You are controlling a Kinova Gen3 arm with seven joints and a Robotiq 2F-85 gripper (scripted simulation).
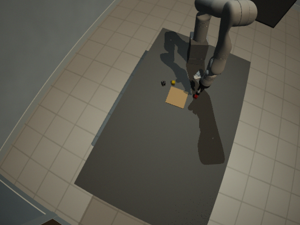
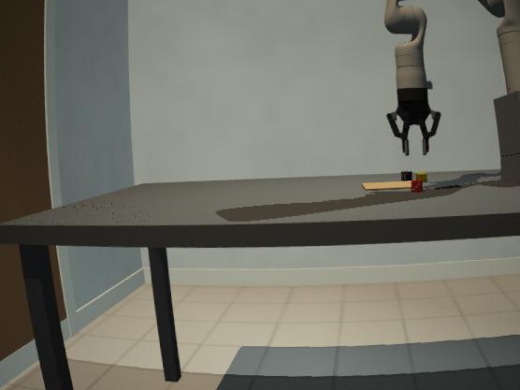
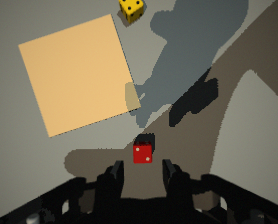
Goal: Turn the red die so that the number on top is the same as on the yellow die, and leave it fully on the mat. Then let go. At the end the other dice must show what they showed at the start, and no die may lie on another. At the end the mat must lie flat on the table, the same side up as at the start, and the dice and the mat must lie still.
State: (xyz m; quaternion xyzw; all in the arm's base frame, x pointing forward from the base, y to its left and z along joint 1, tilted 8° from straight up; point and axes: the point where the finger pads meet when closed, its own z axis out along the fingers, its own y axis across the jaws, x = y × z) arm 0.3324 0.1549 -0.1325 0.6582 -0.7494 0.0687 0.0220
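The red die is 9 cm below my hand. The rest, counted from my hand: yellow die (20 cm to the right, 9 cm below, 2 cm behind); then tan mat (12 cm to the right, 10 cm below, 7 cm ahead); then black die (26 cm to the right, 9 cm below, 3 cm ahead).
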